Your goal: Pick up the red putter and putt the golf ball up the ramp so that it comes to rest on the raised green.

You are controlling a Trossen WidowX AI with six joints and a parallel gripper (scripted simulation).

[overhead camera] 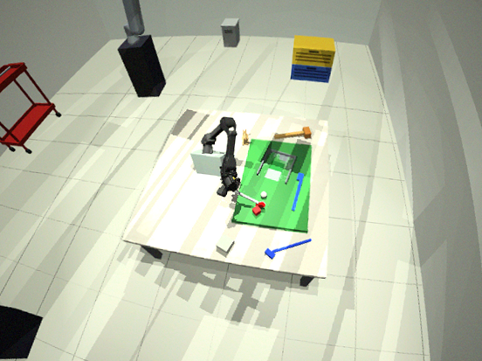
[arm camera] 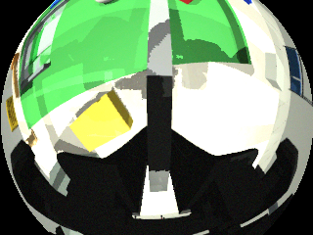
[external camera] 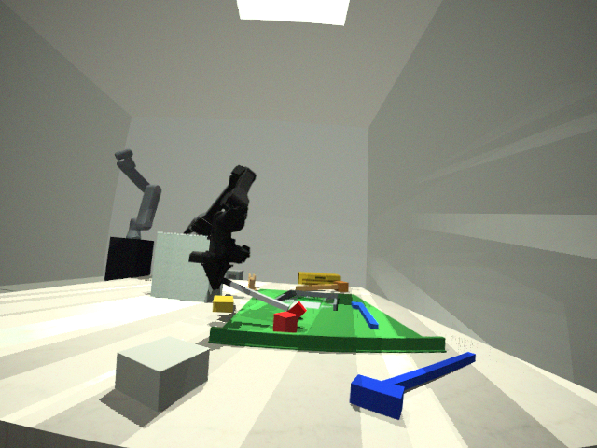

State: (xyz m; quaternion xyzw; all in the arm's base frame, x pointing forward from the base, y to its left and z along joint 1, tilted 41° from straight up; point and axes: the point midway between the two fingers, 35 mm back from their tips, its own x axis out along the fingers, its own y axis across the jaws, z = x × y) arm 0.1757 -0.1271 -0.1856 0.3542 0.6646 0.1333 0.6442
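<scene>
My gripper tip is 9 cm to the right of the yellow block and 6 cm above it. From my gripper tip the other things lie so: white golf ball 23 cm ahead, 2 cm to the left, 5 cm below; red cube 19 cm ahead, 11 cm to the right, 5 cm below; red putter 11 cm ahead, 3 cm to the right.
</scene>
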